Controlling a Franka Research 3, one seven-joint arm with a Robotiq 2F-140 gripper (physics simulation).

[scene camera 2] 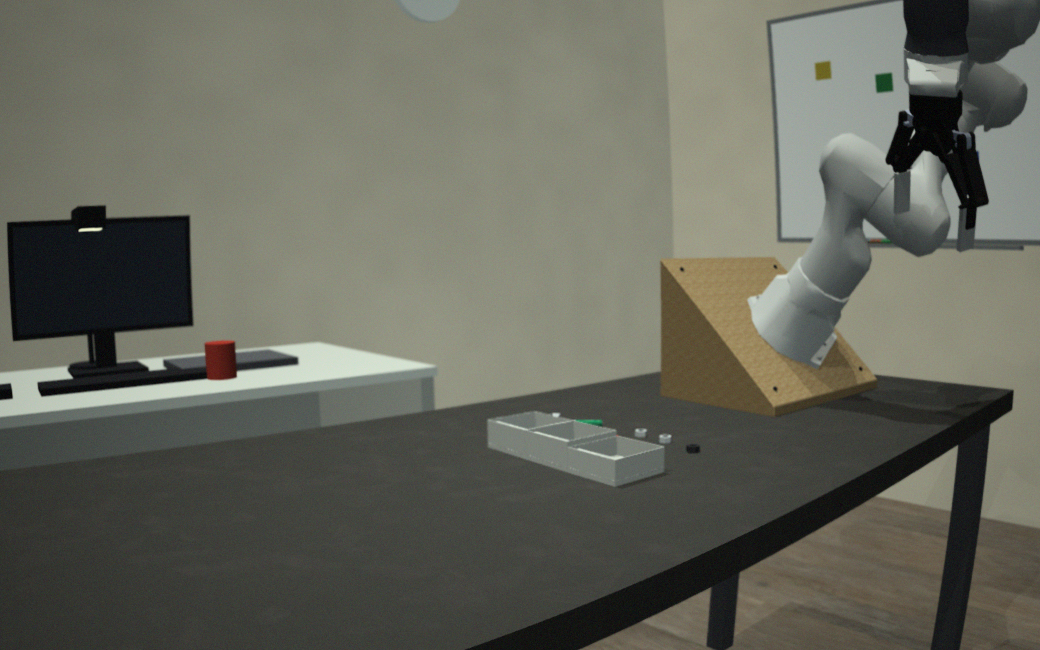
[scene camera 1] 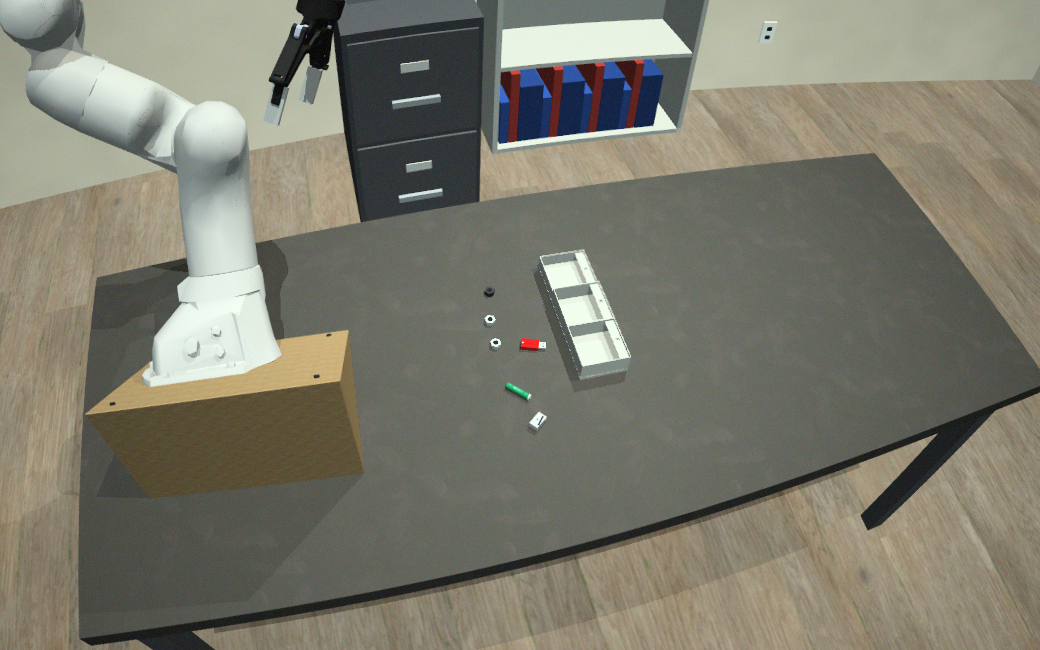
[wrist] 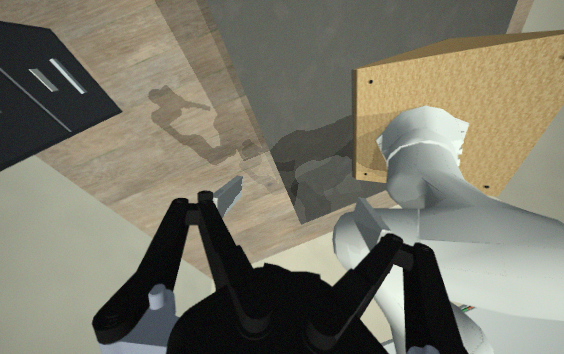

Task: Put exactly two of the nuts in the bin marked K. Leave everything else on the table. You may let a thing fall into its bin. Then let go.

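Two silver nuts lie on the table left of the tray in scene camera 1: the upper nut (scene camera 1: 490, 320) (scene camera 2: 664, 438) and the lower nut (scene camera 1: 495, 344) (scene camera 2: 641, 433). A small black nut-like piece (scene camera 1: 489, 291) (scene camera 2: 692, 448) lies beyond them. The white tray (scene camera 1: 605, 367) (scene camera 2: 552, 453) has three compartments in a row; I cannot read which is marked K. No nut shows inside it in scene camera 1. My gripper (scene camera 1: 292, 98) (scene camera 2: 934, 210) (wrist: 297, 196) is open and empty, raised high and far from the nuts, near the filing cabinet in scene camera 1.
A red USB stick (scene camera 1: 529, 344) lies between the lower nut and the tray. A green cylinder (scene camera 1: 518, 391) (scene camera 2: 590, 422) and a small silver sharpener-like block (scene camera 1: 537, 420) lie nearer the front. The arm stands on a wooden wedge (scene camera 1: 245, 436) (scene camera 2: 713, 344) (wrist: 510, 100). A dark cabinet (scene camera 1: 417, 122) stands behind the table.
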